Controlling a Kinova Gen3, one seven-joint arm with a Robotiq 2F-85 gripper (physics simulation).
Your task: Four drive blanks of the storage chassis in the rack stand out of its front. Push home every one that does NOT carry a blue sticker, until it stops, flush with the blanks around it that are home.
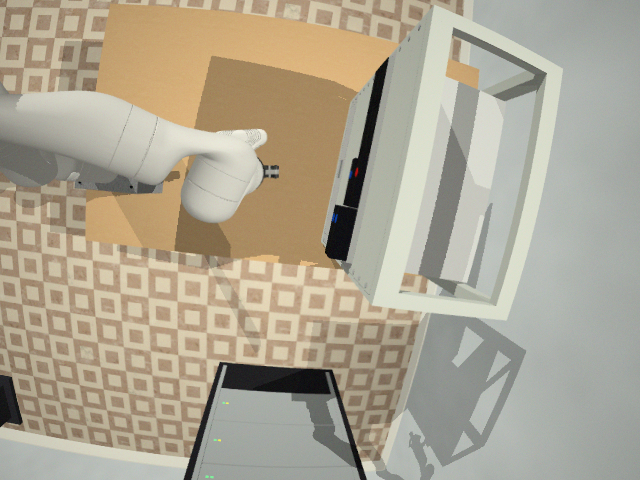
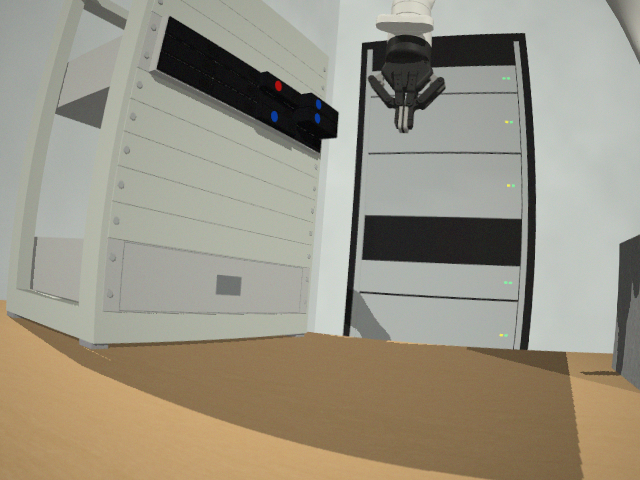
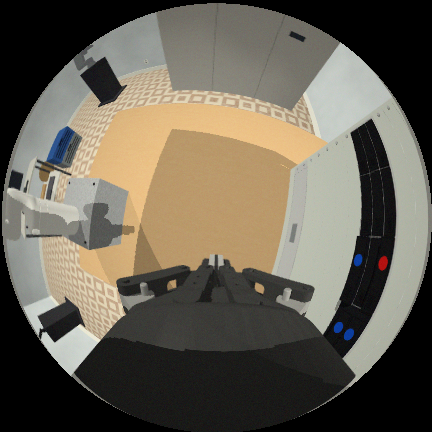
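Observation:
The black storage chassis [image 1: 373, 113] [image 2: 206, 67] [image 3: 377, 200] sits in the upper part of the pale rack [image 1: 385, 206] [image 2: 206, 180] [image 3: 330, 210]. A blank with a red sticker [image 1: 356, 172] [image 2: 278, 85] [image 3: 383, 263] stands out a little. Beneath it is a blank with a blue sticker [image 1: 351, 174] [image 2: 273, 116] [image 3: 358, 260]; how far it stands out is hard to tell. Two blue-stickered blanks, the upper [image 2: 318, 104] [image 3: 349, 334] and the lower [image 2: 316, 118] [image 3: 338, 327], stand out further at the chassis end. My gripper [image 1: 278, 171] [image 2: 403, 129] [image 3: 215, 262] is shut, empty, pointing down, apart from the rack front.
A dark-framed cabinet [image 1: 279, 379] [image 2: 442, 237] stands beyond the rack's end. The wooden surface [image 1: 155, 41] [image 2: 336, 413] [image 3: 235, 185] lies below the gripper. A grey block [image 1: 149, 186] [image 2: 630, 310] [image 3: 100, 215] stands at the arm's base. Grey panels [image 3: 240, 50] stand across the floor.

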